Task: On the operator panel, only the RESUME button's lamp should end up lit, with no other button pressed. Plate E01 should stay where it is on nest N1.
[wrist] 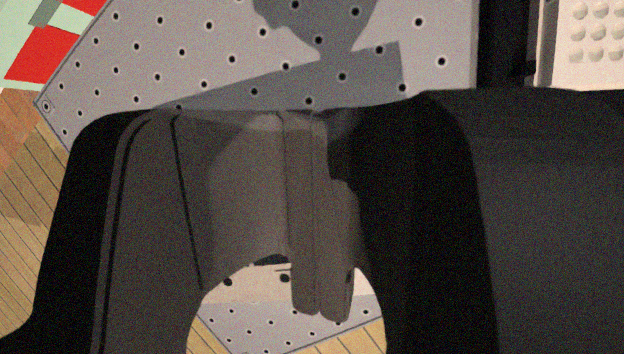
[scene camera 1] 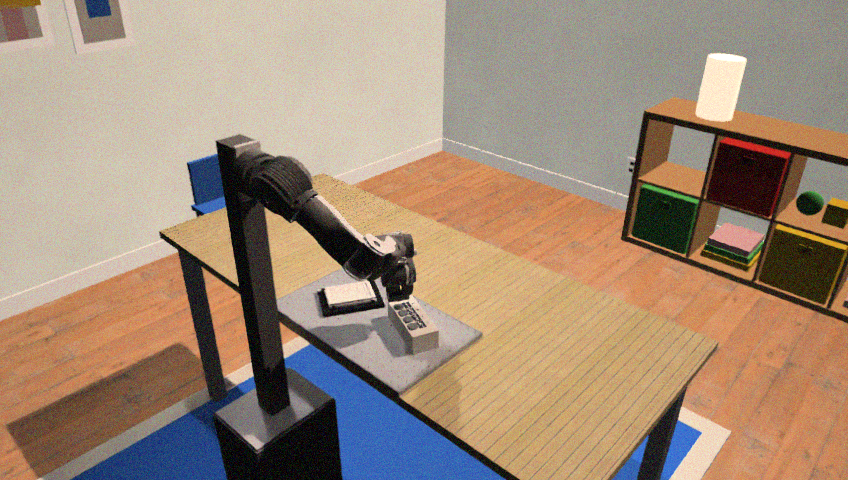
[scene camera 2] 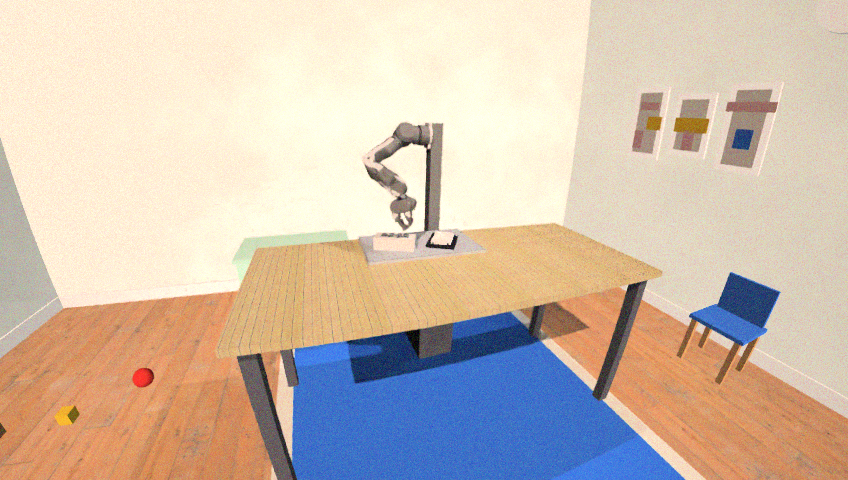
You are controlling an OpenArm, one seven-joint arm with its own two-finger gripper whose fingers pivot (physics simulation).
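Observation:
The operator panel (scene camera 1: 424, 341) (scene camera 2: 393, 243) is a pale box with several dark round buttons along its top. In the wrist view, a strip of the panel (wrist: 250, 291) shows beyond the fingers. Button labels and lamps are too small to read. Plate E01 (scene camera 1: 351, 293) (scene camera 2: 442, 237) (wrist: 595, 42) is white and lies flat on black nest N1 (scene camera 1: 324, 307) (scene camera 2: 429, 244) (wrist: 501, 45), beside the panel. My gripper (scene camera 1: 400, 296) (scene camera 2: 405, 227) (wrist: 329, 211) is shut and empty, pointing down a little above the panel's end nearest the nest. Contact with a button is not visible.
A grey perforated board (scene camera 1: 395, 375) (scene camera 2: 380, 257) (wrist: 125, 65) carries the panel and nest on the wooden table (scene camera 1: 565, 356) (scene camera 2: 416, 291). A blue chair (scene camera 2: 727, 321), a shelf unit (scene camera 1: 675, 108) and a pale green block (scene camera 2: 297, 240) stand away from the table.

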